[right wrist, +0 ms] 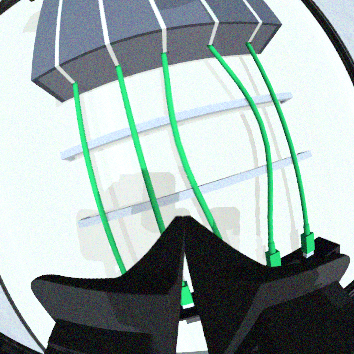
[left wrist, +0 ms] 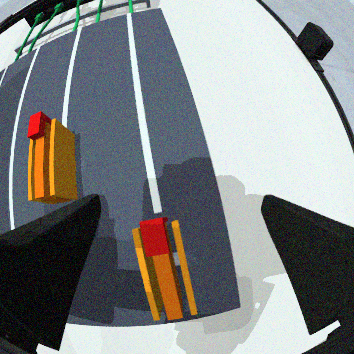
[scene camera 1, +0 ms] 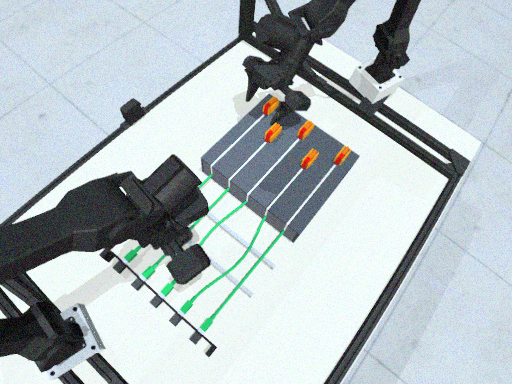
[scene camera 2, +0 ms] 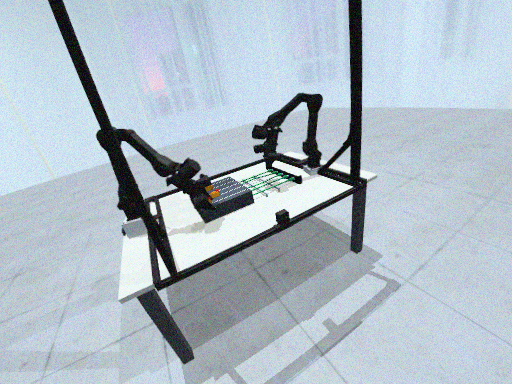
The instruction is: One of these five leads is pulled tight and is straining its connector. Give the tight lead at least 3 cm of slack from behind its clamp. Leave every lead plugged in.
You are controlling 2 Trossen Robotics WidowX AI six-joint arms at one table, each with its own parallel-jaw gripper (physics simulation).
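Places are measured from the left arm's base along level axes (x ahead, y left, z up), in metres.
Pixels of known places: left gripper, fingertip midpoint: (left wrist: 184, 203) (scene camera 1: 259, 112) (scene camera 2: 213, 204); right gripper, fingertip midpoint: (right wrist: 182, 222) (scene camera 1: 184, 234) (scene camera 2: 267, 169); left arm's base at its link origin: (scene camera 1: 380, 72) (scene camera 2: 135, 216); right arm's base at its link origin: (scene camera 1: 64, 340) (scene camera 2: 314, 166).
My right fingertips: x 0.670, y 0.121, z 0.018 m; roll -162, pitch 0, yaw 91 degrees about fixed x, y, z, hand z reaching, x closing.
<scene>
Ahead of a thing's pixels: the offset from my right fingertips to its top centre. "spot": to the spot under its first point.
Five green leads run from a dark grey block (scene camera 1: 327, 195) (left wrist: 102, 100) (right wrist: 135, 22) to green connectors. In the right wrist view the second lead from the left (right wrist: 134, 132) looks straightest; the third {spot: dx -0.073, dy -0.003, dz -0.067 m} (right wrist: 174, 125) and fourth {spot: dx -0.053, dy +0.093, dz -0.067 m} (right wrist: 268, 150) bow. Which one is tight is not certain. Orange clamps with red tabs stand on the block. My left gripper (scene camera 1: 261, 111) (left wrist: 184, 203) is open and empty, its fingers on either side of the far-left lead's clamp {dx -0.335, dy -0.176, dz -0.004 m} (scene camera 1: 270, 106) (left wrist: 167, 282), apart from it. My right gripper (right wrist: 182, 222) is shut and empty above the leads, hiding parts of several.
The second lead's clamp {spot: dx -0.289, dy -0.104, dz -0.011 m} (scene camera 1: 273, 133) (left wrist: 52, 162) stands close to my left gripper's finger. Two pale rails {spot: dx -0.104, dy +0.051, dz -0.073 m} (scene camera 1: 242, 238) (right wrist: 240, 175) lie under the leads. The black connector bar {spot: dx +0.064, dy +0.201, dz -0.050 m} (scene camera 1: 212, 348) is beyond my right gripper. A black frame borders the table.
</scene>
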